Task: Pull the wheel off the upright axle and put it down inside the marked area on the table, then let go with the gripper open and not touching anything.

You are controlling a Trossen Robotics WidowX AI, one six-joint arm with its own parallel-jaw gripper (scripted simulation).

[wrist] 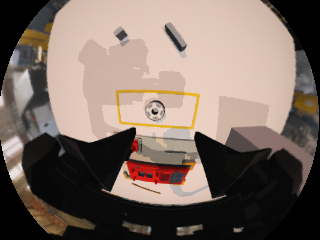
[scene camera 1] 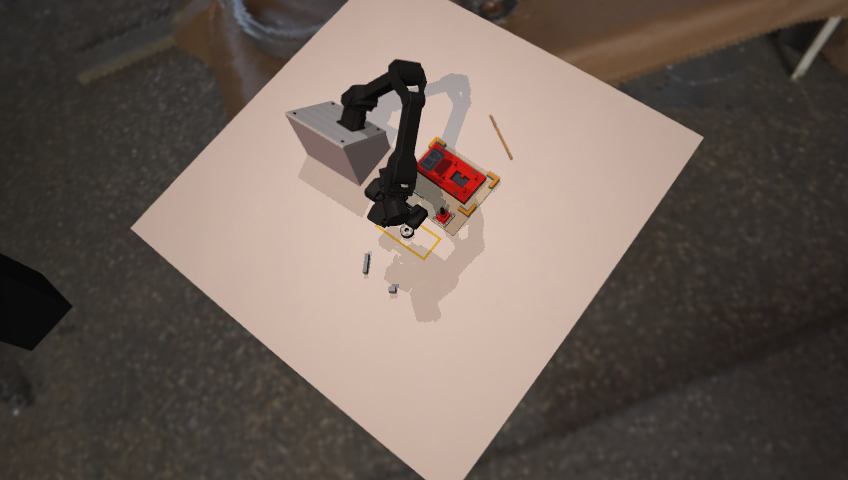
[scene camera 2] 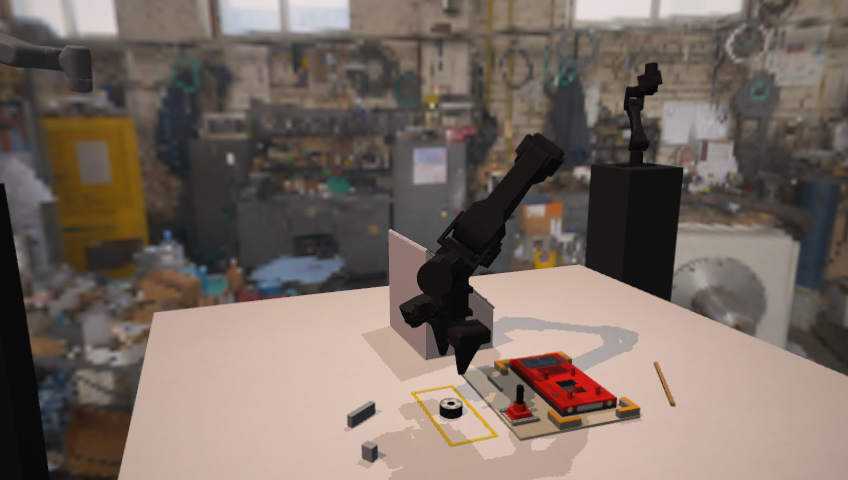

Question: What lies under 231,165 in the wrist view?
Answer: The gripper.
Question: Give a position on a red block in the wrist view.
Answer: At 139,170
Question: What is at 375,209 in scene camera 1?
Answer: The gripper.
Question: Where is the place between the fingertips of the gripper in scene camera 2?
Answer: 451,364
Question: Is the gripper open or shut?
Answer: Open.
